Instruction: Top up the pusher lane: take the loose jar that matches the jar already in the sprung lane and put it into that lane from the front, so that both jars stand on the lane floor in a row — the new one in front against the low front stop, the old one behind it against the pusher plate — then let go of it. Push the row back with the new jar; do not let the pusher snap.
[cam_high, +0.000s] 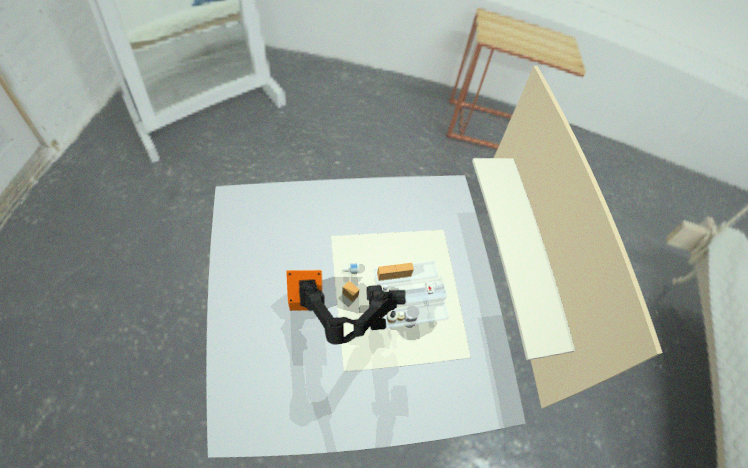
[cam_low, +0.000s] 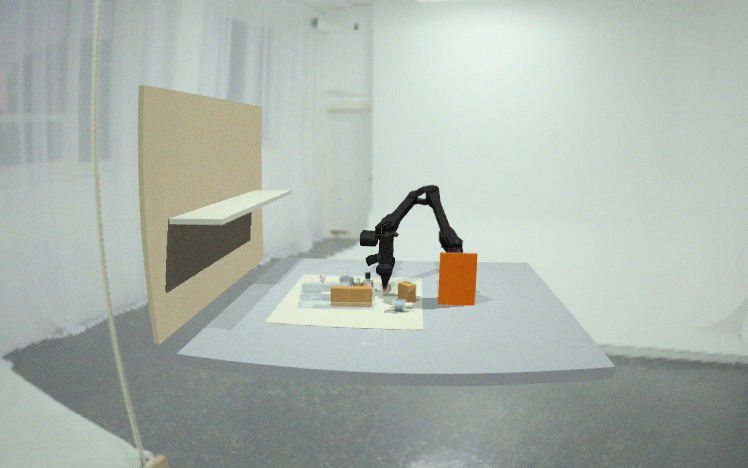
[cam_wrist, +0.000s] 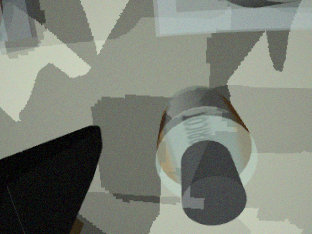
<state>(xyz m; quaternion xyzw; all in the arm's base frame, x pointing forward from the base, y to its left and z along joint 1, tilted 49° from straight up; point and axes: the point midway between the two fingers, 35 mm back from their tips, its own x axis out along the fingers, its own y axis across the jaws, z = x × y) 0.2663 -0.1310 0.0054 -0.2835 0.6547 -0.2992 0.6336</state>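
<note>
Right now the tan box is 90 mm behind my gripper tip and 110 mm to the left of it.
</note>
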